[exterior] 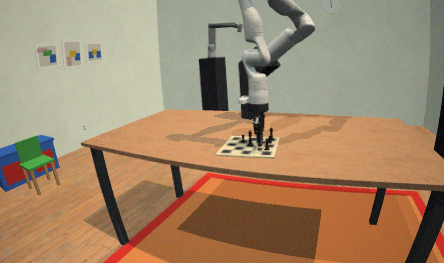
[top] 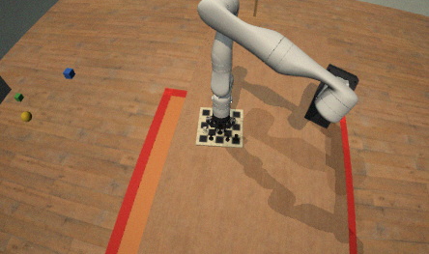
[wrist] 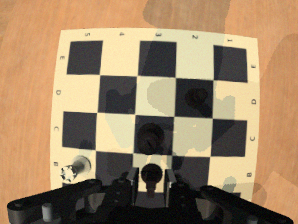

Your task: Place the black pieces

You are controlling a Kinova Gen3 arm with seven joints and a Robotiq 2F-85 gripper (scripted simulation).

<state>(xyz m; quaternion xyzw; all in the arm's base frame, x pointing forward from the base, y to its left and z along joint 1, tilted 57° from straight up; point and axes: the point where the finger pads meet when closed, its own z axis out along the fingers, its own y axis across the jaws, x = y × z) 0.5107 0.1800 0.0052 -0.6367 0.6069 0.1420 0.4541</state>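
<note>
Now: the chessboard 40 mm to the right of my hand, 40 mm below it and 10 mm ahead of it. Round my hand: pale piece (70 mm ahead, 20 mm to the left, 20 mm below).
</note>
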